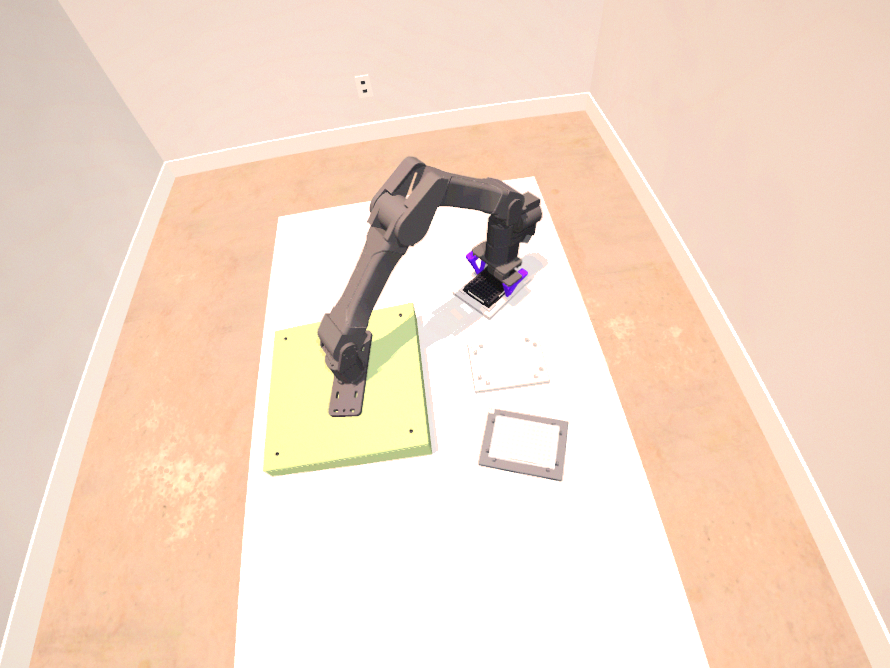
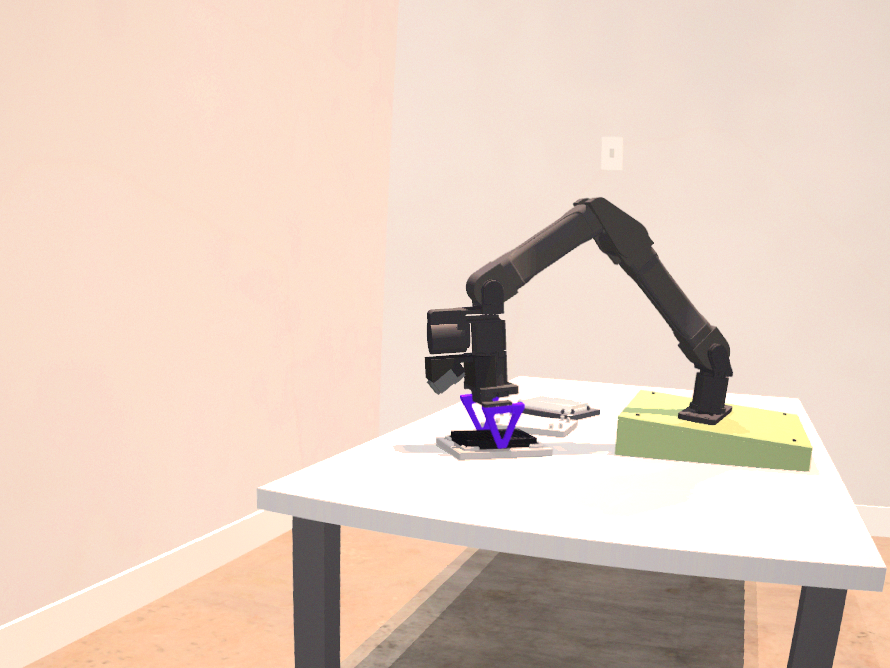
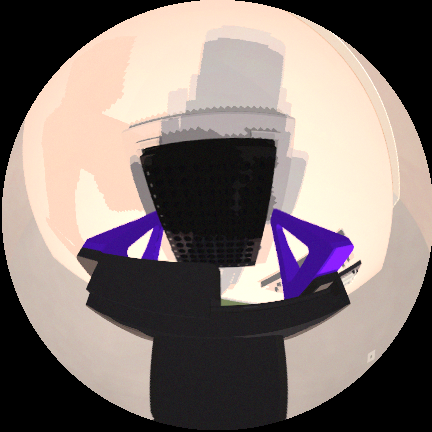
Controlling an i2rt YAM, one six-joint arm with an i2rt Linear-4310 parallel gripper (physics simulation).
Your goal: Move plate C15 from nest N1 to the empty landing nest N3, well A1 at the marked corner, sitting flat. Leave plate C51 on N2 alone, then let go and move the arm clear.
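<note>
The black well plate C15 (image 1: pixel 481 289) (image 2: pixel 466 436) (image 3: pixel 209 181) lies flat on the white nest N1 (image 1: pixel 490 310) (image 2: pixel 460 449) at the far side of the table. My gripper (image 1: pixel 494 276) (image 2: pixel 494 435) (image 3: pixel 217 214) is open and lowered over the plate, one purple finger at each of its long sides; I cannot tell whether they touch it. A flat white nest with corner pegs (image 1: pixel 506 362) (image 2: pixel 556 428) lies nearer the middle. A grey-framed nest (image 1: pixel 489 442) (image 2: pixel 567 410) with a white inside lies closest to the front. No labels are readable.
The arm's base stands on a light green block (image 1: pixel 388 424) (image 2: pixel 712 438) to the left of the nests. Everything rests on a white table (image 1: pixel 431 575) (image 2: pixel 575 517). The arm's links arch over the table between the base and N1.
</note>
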